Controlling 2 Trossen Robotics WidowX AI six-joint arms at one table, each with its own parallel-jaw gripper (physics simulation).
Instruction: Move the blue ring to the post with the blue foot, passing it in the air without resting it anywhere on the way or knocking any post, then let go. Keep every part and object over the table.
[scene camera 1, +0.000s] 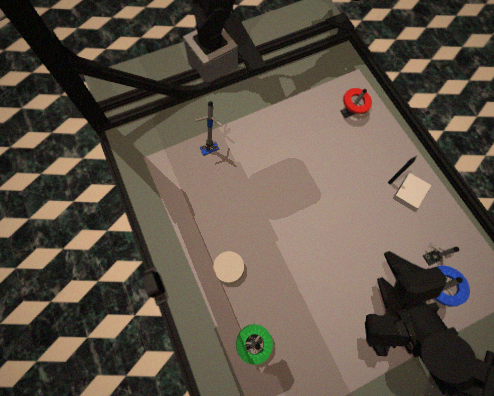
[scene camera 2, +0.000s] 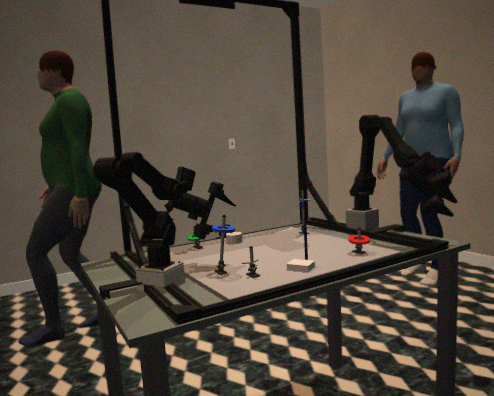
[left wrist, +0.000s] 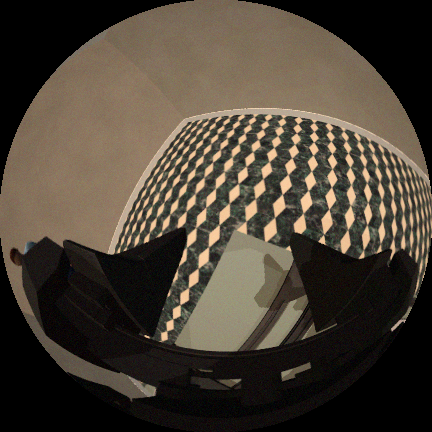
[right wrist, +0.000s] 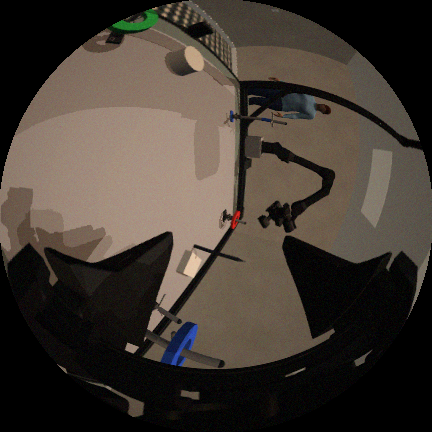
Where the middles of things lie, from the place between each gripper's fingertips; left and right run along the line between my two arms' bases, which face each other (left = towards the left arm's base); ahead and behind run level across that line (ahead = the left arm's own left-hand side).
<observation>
Right now the blue ring (right wrist: 184, 336) is 8 cm ahead of my right hand, 9 cm to the right of it and 1 cm below it. The rest, counted from my right hand: pale square block (scene camera 1: 412, 191): 23 cm ahead, 9 cm to the left, 14 cm below; cream disc (scene camera 1: 228, 267): 23 cm behind, 16 cm to the left, 13 cm below.
I see my left gripper 19 cm past the pale square block, 57 cm to the left of it and 11 cm above it. The rest, counted from my left hand: cream disc (65 cm behind, 50 cm to the right, 10 cm below); blue ring (34 cm behind, 75 cm to the right, 2 cm above).
</observation>
